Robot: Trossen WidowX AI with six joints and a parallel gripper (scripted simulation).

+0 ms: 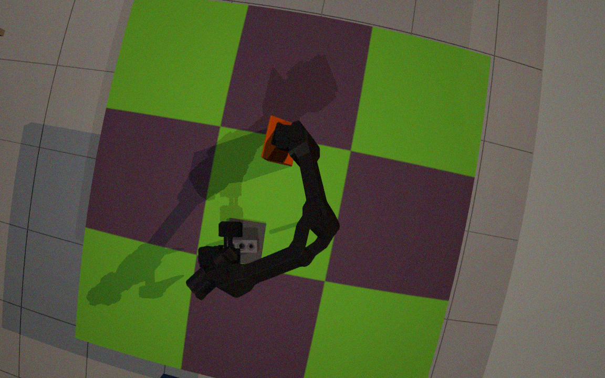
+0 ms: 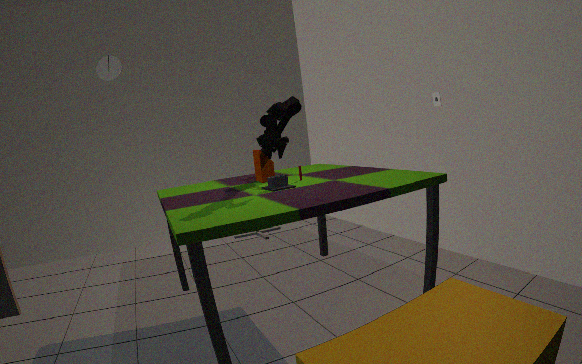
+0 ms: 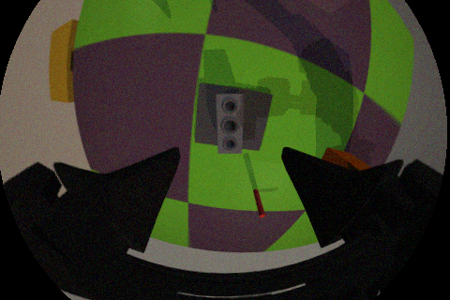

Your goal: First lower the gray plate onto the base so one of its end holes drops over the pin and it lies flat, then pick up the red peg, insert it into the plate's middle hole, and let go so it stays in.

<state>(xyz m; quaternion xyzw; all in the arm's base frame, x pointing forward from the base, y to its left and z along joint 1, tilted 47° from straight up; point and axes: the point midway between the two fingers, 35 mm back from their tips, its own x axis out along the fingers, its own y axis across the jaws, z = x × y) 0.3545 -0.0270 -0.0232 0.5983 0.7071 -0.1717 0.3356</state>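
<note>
Now: gripper tip 180 mm to the right of the red peg, 130 mm past it and 100 mm above it. The rest, counted from my gripper tip: dark square base: 140 mm below, 20 mm to the left, 10 mm behind; plate: 100 mm below.
</note>
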